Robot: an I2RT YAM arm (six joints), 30 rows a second.
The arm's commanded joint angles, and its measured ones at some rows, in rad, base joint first. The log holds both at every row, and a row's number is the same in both.
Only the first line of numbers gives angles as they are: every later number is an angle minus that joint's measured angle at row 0.
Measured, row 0: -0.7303, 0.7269, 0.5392, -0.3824, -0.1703, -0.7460
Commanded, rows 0 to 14: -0.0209, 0.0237, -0.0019, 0.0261, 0.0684, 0.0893; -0.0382, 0.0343, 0.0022, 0.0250, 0.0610, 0.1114; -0.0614, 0.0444, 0.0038, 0.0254, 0.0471, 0.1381; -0.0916, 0.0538, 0.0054, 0.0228, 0.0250, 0.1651; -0.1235, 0.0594, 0.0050, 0.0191, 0.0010, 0.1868; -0.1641, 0.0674, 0.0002, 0.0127, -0.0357, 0.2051; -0.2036, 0.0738, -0.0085, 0.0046, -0.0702, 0.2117; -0.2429, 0.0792, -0.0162, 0.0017, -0.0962, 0.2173; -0.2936, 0.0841, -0.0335, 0.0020, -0.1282, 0.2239; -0.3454, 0.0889, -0.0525, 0.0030, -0.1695, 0.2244; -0.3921, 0.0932, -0.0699, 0.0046, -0.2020, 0.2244; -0.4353, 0.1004, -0.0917, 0.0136, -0.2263, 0.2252; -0.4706, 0.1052, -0.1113, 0.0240, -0.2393, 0.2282; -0.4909, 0.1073, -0.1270, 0.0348, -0.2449, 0.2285; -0.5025, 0.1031, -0.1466, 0.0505, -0.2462, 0.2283
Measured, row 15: -0.4582, 0.1045, -0.1224, 0.0042, -0.1740, 0.1881
